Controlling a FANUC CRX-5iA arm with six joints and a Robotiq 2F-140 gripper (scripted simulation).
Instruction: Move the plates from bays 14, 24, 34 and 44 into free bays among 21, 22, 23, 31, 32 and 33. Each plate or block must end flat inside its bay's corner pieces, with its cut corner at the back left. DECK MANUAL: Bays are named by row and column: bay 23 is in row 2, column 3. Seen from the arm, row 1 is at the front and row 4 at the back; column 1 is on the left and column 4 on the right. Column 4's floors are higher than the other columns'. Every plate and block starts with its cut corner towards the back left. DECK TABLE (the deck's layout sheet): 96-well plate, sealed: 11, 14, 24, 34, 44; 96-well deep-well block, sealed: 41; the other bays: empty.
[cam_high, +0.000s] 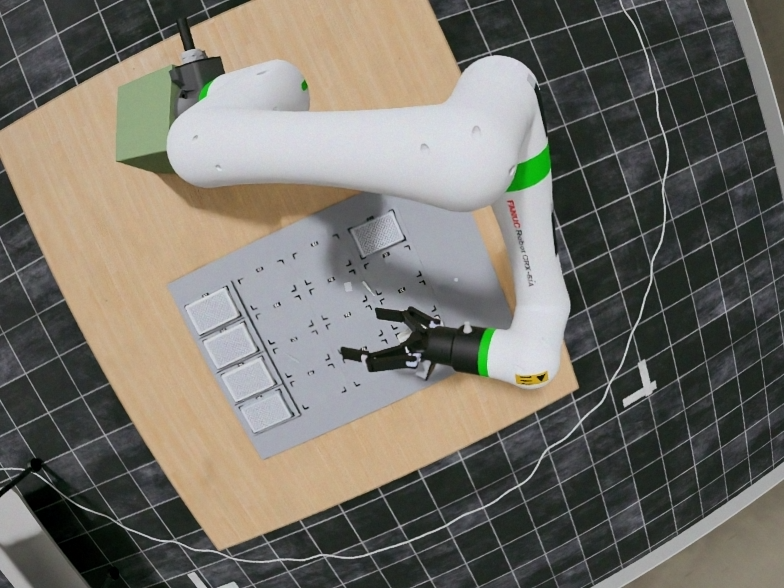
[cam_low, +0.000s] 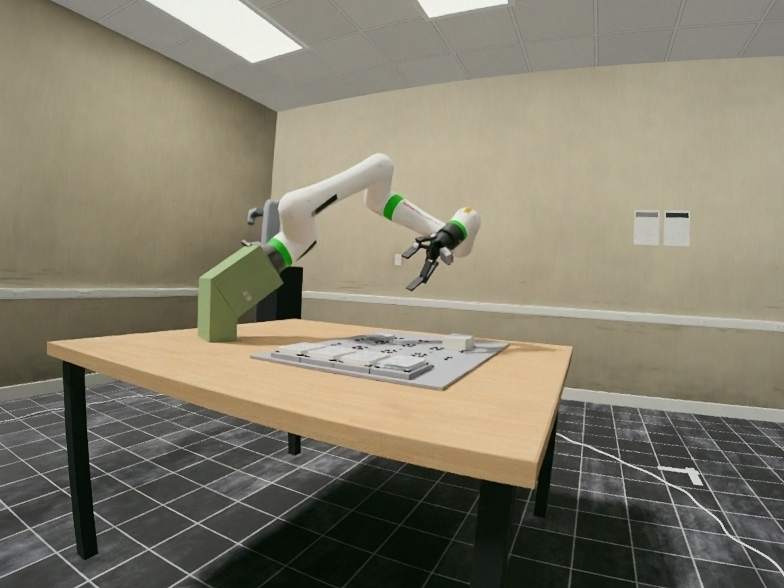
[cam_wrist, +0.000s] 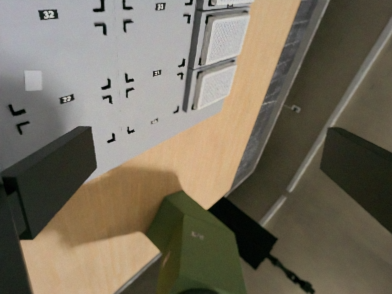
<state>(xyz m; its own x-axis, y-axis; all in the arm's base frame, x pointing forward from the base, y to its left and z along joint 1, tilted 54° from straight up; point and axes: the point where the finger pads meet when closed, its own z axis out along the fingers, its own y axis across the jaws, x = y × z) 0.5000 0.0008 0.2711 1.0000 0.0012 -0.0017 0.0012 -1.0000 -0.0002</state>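
The sealed plate is 250 mm below my hand, 190 mm behind it and 100 mm to the left of it. The rest, counted from my hand: white block (240 mm below, 160 mm to the left, 130 mm ahead).
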